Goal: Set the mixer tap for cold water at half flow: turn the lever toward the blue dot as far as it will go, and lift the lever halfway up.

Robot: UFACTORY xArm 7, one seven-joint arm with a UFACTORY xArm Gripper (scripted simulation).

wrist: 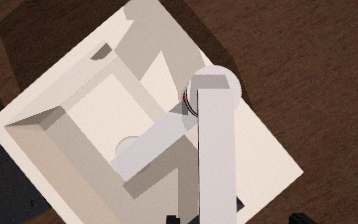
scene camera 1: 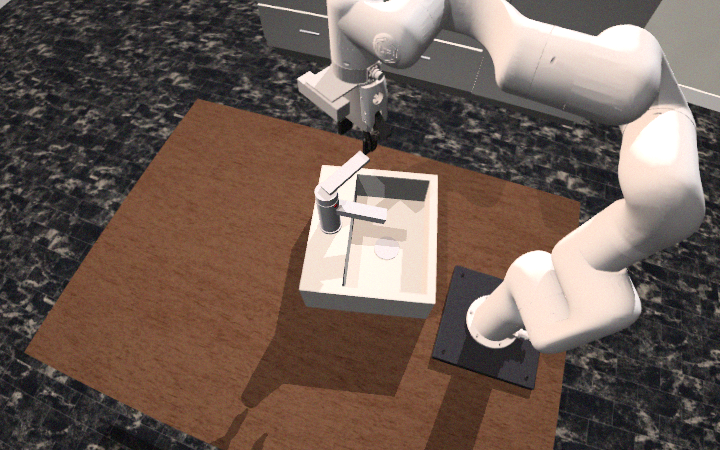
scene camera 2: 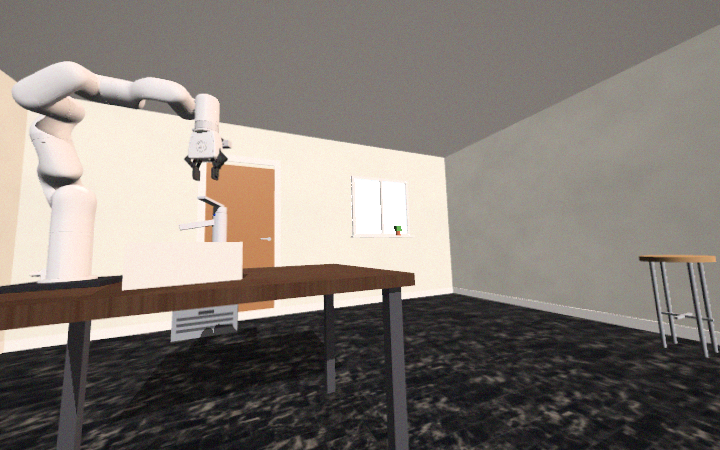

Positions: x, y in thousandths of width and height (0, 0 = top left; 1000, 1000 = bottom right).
Scene:
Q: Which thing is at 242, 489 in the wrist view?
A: A white sink.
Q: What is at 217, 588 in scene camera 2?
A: A white sink.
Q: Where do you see a lever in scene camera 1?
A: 476, 390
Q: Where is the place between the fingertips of my gripper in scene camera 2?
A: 285, 399

